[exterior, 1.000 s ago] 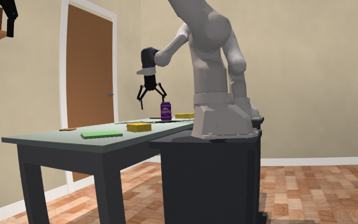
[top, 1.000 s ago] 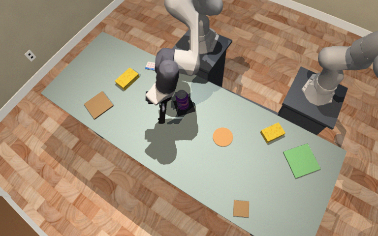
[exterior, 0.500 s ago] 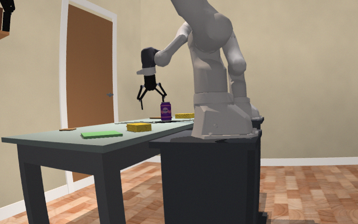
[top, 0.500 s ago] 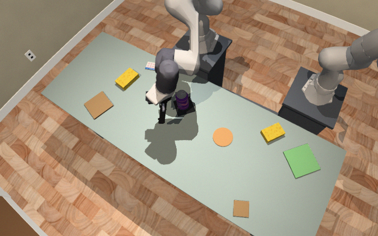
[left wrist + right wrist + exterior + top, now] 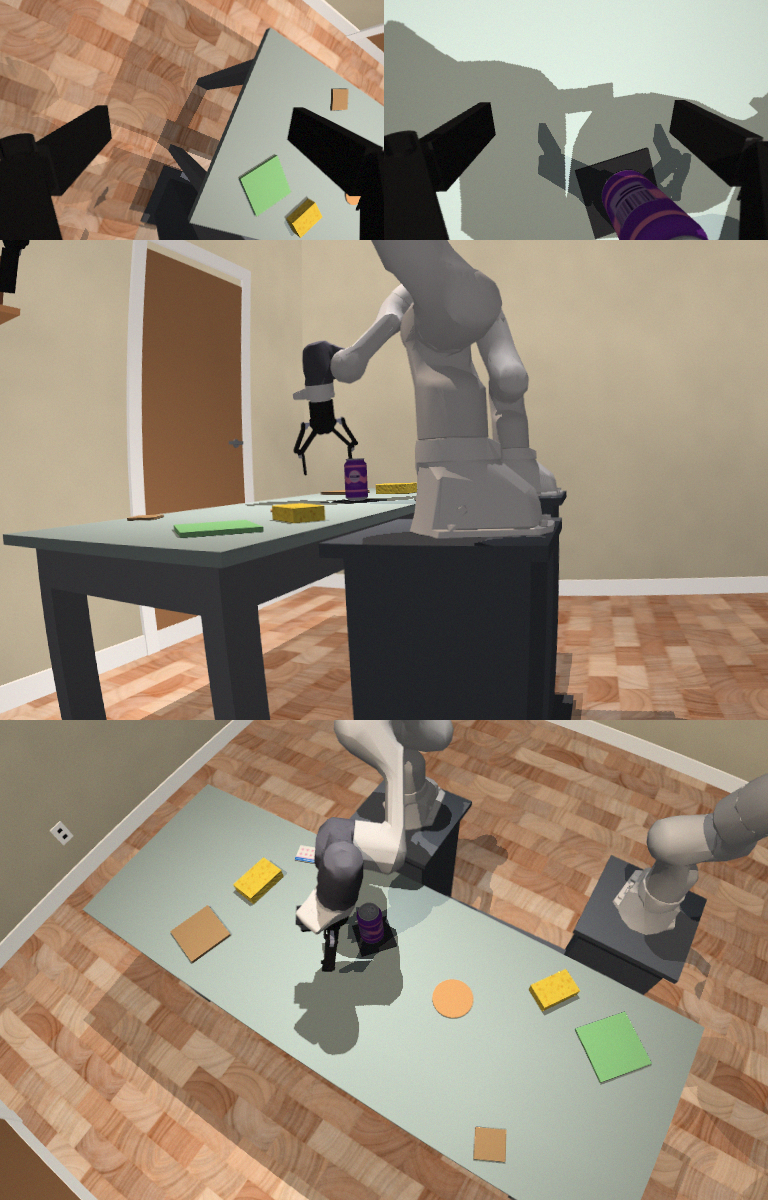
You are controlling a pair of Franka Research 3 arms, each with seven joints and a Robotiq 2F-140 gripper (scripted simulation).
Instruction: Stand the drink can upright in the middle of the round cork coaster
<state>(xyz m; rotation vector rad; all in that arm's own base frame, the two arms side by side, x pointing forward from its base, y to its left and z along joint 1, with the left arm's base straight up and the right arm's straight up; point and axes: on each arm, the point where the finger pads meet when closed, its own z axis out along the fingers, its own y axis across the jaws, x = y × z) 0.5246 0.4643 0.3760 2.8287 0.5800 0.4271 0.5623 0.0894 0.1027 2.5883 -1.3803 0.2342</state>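
Right now the purple drink can is 12 cm behind my right hand, 5 cm to the left of it and 4 cm below it. Round my right hand: black square (12 cm behind, 10 cm below, 6 cm to the left); green square (75 cm to the left, 14 cm behind, 10 cm below); small brown square (58 cm to the left, 22 cm ahead, 10 cm below).
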